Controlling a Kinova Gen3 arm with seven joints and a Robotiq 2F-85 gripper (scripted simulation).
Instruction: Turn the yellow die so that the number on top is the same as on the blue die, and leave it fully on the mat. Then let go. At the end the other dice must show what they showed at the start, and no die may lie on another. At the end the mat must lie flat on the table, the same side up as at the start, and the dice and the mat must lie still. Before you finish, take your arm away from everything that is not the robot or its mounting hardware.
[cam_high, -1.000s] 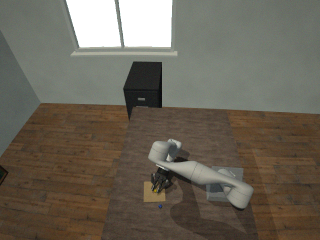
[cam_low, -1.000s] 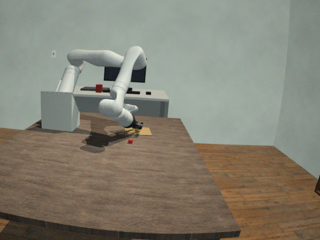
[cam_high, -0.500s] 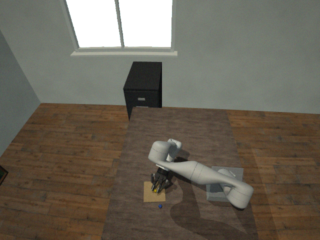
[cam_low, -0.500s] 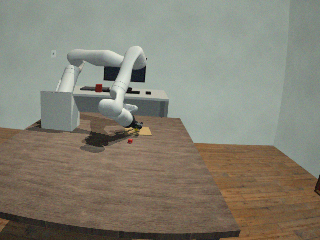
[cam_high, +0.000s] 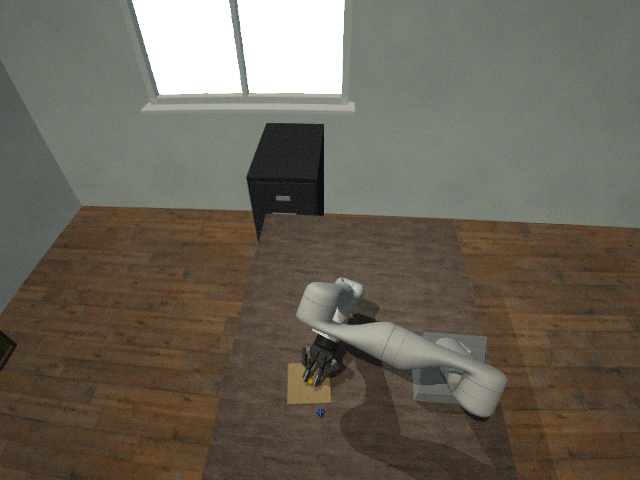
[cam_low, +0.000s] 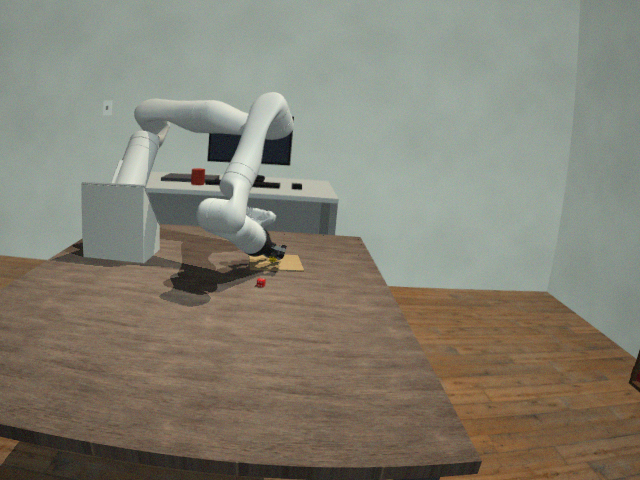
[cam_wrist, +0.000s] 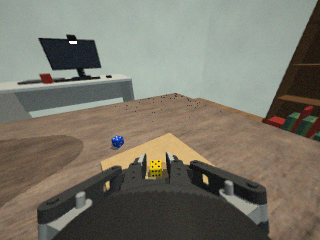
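Right now my hand is 1 cm to the right of the yellow die and 1 cm above it. From my hand the other things lie so: red die (19 cm to the right, 3 cm behind, 2 cm below); blue die (10 cm to the left, 3 cm behind, 2 cm below); tan mat (2 cm below, 1 cm to the left, 1 cm ahead).
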